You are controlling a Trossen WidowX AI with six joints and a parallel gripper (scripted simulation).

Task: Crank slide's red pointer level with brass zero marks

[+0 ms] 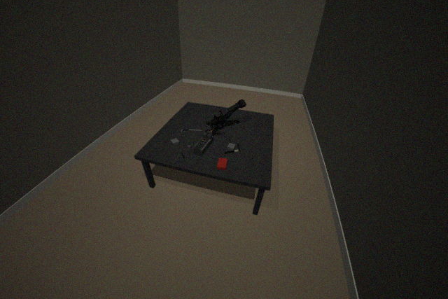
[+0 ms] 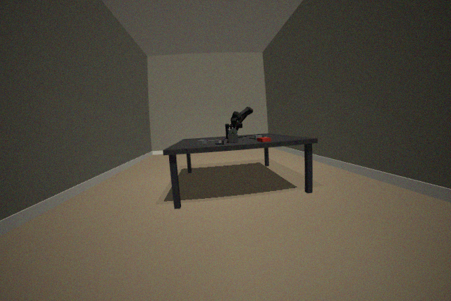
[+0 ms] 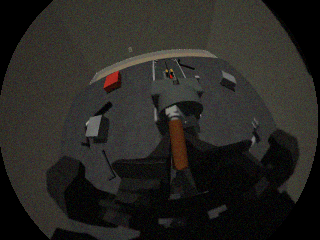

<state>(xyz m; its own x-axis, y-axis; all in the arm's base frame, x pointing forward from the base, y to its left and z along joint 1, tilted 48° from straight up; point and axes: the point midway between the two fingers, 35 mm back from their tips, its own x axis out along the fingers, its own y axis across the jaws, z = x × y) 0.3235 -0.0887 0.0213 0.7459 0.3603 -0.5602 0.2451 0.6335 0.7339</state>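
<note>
The red pointer is 13 cm ahead of my gripper tip, 5 cm to the right of it and 1 cm below it. Also, from my gripper tip: crank handle (2 cm behind, 2 cm above).
</note>
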